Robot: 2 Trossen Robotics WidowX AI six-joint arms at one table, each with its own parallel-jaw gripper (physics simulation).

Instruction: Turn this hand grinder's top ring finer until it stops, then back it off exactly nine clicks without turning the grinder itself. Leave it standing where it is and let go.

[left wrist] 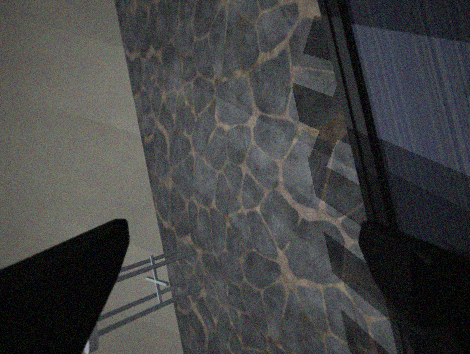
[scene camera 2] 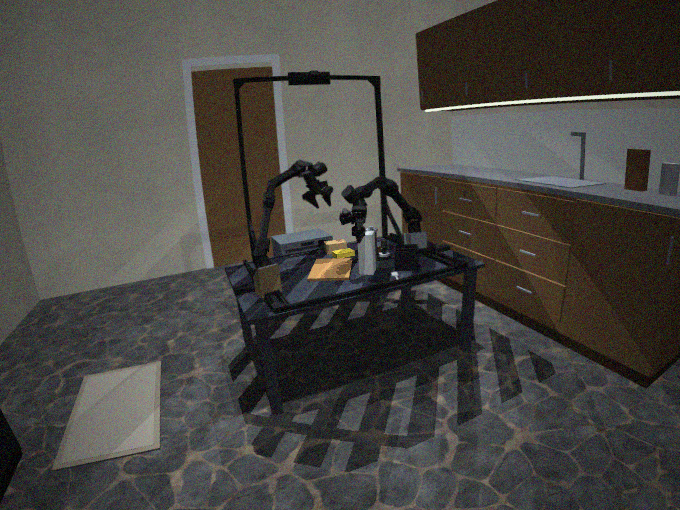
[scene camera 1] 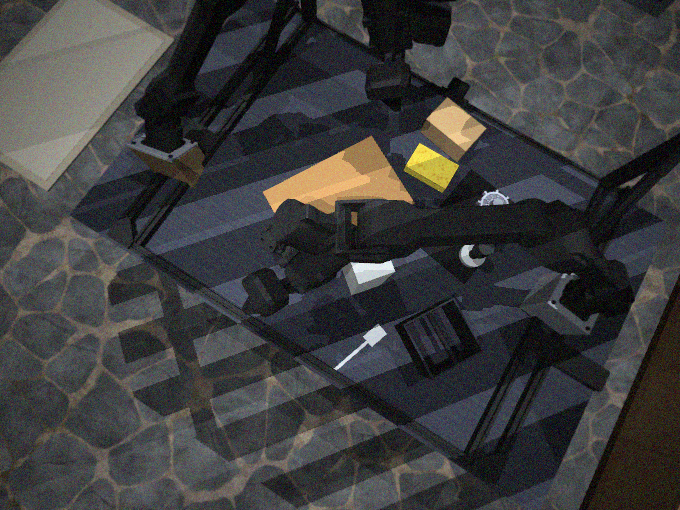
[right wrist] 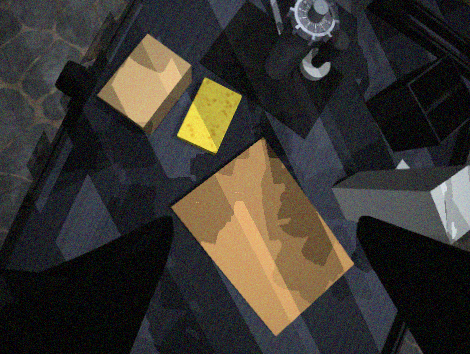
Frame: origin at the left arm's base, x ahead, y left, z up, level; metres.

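Where they show: left gripper, fingertip midpoint: [left wrist: 245,230] [scene camera 2: 358,236]; right gripper, fingertip midpoint: [scene camera 2: 324,207] [right wrist: 265,225]; left arm's base, link origin: [scene camera 2: 415,232] [scene camera 1: 577,300]; right arm's base, link origin: [scene camera 2: 265,270] [scene camera 1: 163,143].
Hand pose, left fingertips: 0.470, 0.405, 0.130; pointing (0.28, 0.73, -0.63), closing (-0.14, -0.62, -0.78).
Things, the pixels of their top centre, and the offset from my left fingertips, as dx, dy, dz. "spot": a spot on its surface instead.
- dark mat, surface spot: [right wrist: 305,117] spot: -0.166, -0.342, -0.232
- wooden board, top centre: [right wrist: 270,238] [scene camera 1: 339,197] [scene camera 2: 331,267] +0.063, -0.289, -0.220
- yellow sponge, top centre: [right wrist: 210,114] [scene camera 1: 432,165] [scene camera 2: 343,250] -0.059, -0.491, -0.205
- tan block, top centre: [right wrist: 145,79] [scene camera 1: 456,123] [scene camera 2: 335,241] -0.042, -0.596, -0.175
- tall grey box, top centre: [right wrist: 460,204] [scene camera 1: 370,259] [scene camera 2: 365,233] -0.093, -0.177, -0.035
- white round piece, top centre: [right wrist: 340,39] [scene camera 1: 486,247] [scene camera 2: 383,240] -0.263, -0.382, -0.143
- dark compartment tray, top centre: [scene camera 1: 443,337] [right wrist: 445,97] [scene camera 2: 406,247] -0.301, -0.169, -0.135
- white brush, surface spot: [scene camera 1: 375,334] spot: -0.201, -0.096, -0.233
The hand grinder's silver, notched top ring [scene camera 1: 493,194] [right wrist: 303,25] shows at the right in scene camera 1 and at the top of the right wrist view. Its dark body [right wrist: 283,59] blends into the dark mat [right wrist: 305,117] in the right wrist view; in scene camera 1 the left arm hides most of it. My left gripper [scene camera 1: 266,293] [scene camera 2: 352,223] [left wrist: 245,230] is open and empty, well away from the grinder, beyond the board towards the table's lower-left edge in scene camera 1. My right gripper [scene camera 1: 388,85] [scene camera 2: 318,198] [right wrist: 265,225] is open and empty, high above the table and away from the grinder.
A wooden board [scene camera 1: 329,183] [right wrist: 250,250], yellow sponge [scene camera 1: 431,167] [right wrist: 210,116], tan block [scene camera 1: 455,129] [right wrist: 145,80] and tall grey box [scene camera 1: 369,277] [scene camera 2: 366,255] [right wrist: 390,200] surround the workspace. A white round piece [scene camera 1: 467,256] [right wrist: 312,72] lies near the grinder. A dark compartment tray [scene camera 1: 414,354] and white brush [scene camera 1: 375,334] also show.
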